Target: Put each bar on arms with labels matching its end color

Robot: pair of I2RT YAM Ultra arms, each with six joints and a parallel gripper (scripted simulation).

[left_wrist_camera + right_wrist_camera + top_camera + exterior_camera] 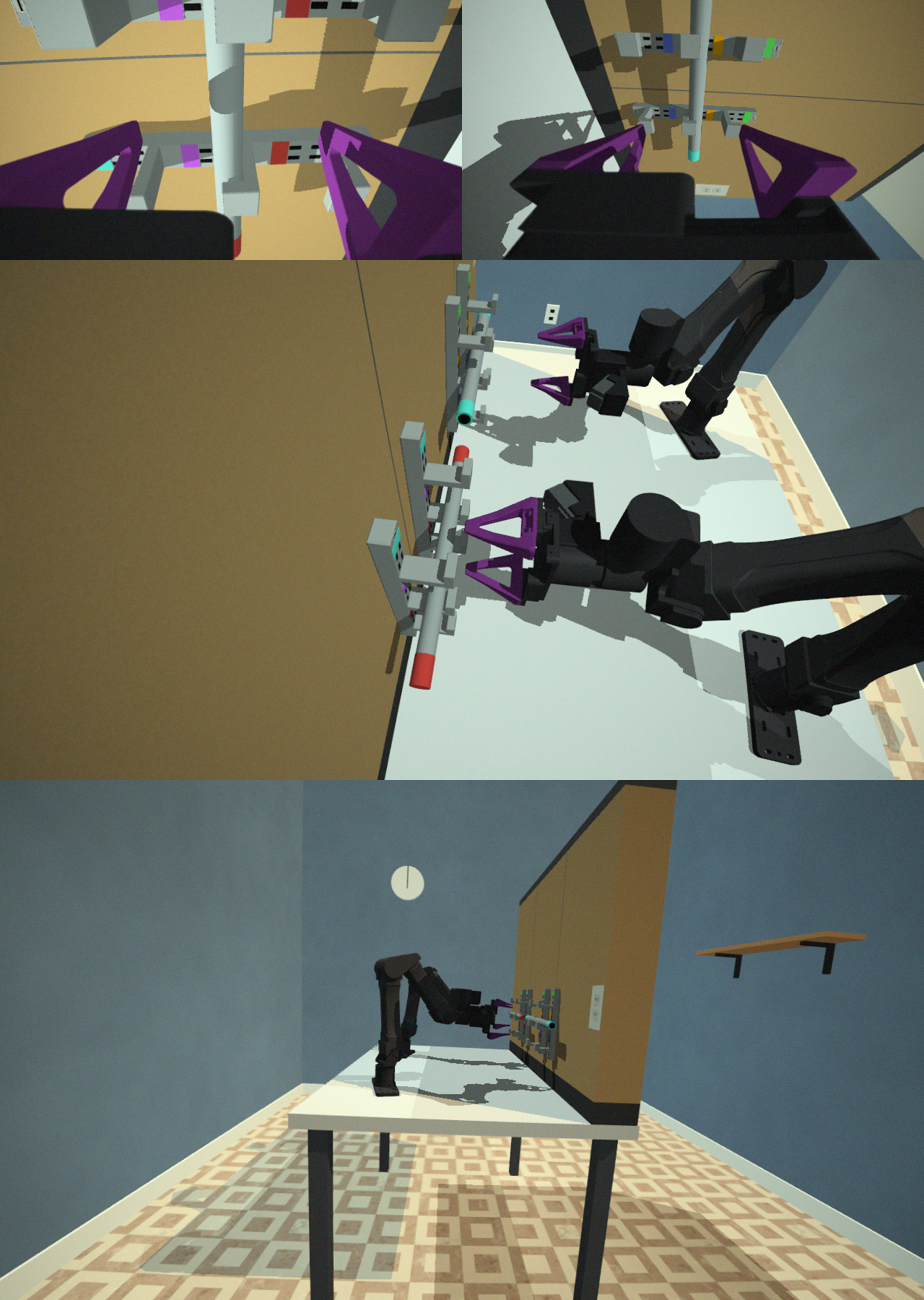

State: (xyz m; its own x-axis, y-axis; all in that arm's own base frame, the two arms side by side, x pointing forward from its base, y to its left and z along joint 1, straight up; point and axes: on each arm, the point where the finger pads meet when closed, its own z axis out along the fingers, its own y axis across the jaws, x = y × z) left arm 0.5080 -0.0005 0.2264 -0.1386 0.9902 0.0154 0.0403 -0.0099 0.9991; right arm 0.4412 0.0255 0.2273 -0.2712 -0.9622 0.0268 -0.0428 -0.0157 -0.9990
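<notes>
The red-ended bar lies 3 cm ahead of my left hand. Also, from my left hand: white wall socket (77 cm to the right, 7 cm ahead, 7 cm above); then brown wall panel (22 cm to the right, 20 cm above, 14 cm ahead); then cyan-ended bar (39 cm to the right, 3 cm ahead).
</notes>
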